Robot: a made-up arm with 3 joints. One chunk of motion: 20 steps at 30 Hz.
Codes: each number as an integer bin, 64 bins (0 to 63) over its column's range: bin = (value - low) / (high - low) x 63, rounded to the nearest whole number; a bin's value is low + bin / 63 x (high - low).
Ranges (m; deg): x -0.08..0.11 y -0.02..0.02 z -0.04..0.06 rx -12..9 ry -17..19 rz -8..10
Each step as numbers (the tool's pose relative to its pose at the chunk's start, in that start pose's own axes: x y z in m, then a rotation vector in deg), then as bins.
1 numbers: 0.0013 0.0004 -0.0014 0.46 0.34 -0.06
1 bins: 27 32 24 37 30 28
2 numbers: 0.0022 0.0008 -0.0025 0.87 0.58 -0.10
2 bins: 27 33 24 39 31 28
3 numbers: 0.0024 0.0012 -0.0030 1.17 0.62 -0.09
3 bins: 27 33 23 40 31 28
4 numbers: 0.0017 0.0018 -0.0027 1.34 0.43 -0.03
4 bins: 27 34 23 40 31 28
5 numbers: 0.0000 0.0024 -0.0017 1.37 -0.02 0.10
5 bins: 27 35 24 40 30 28
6 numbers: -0.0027 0.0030 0.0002 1.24 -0.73 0.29
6 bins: 26 36 25 40 28 29
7 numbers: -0.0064 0.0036 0.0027 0.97 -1.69 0.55
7 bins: 24 37 27 39 27 30
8 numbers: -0.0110 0.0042 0.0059 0.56 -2.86 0.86
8 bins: 23 38 29 38 25 31
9 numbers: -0.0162 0.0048 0.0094 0.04 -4.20 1.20
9 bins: 21 39 31 36 22 32
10 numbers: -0.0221 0.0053 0.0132 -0.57 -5.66 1.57
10 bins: 19 40 34 34 20 33
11 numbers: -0.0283 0.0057 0.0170 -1.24 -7.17 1.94
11 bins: 17 40 36 32 17 35
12 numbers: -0.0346 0.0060 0.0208 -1.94 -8.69 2.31
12 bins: 15 41 38 30 15 36
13 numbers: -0.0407 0.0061 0.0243 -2.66 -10.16 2.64
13 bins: 13 41 41 28 12 37
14 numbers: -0.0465 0.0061 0.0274 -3.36 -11.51 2.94
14 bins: 11 41 42 26 10 38
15 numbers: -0.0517 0.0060 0.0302 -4.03 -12.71 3.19
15 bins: 9 41 44 24 8 39
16 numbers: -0.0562 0.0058 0.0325 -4.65 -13.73 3.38
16 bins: 8 41 46 22 6 40
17 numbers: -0.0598 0.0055 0.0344 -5.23 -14.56 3.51
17 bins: 7 40 47 20 4 40
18 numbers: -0.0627 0.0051 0.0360 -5.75 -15.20 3.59
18 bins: 6 40 48 19 3 41
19 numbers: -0.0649 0.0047 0.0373 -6.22 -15.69 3.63
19 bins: 5 39 49 17 2 41
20 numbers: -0.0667 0.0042 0.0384 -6.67 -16.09 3.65
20 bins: 4 38 49 16 2 41
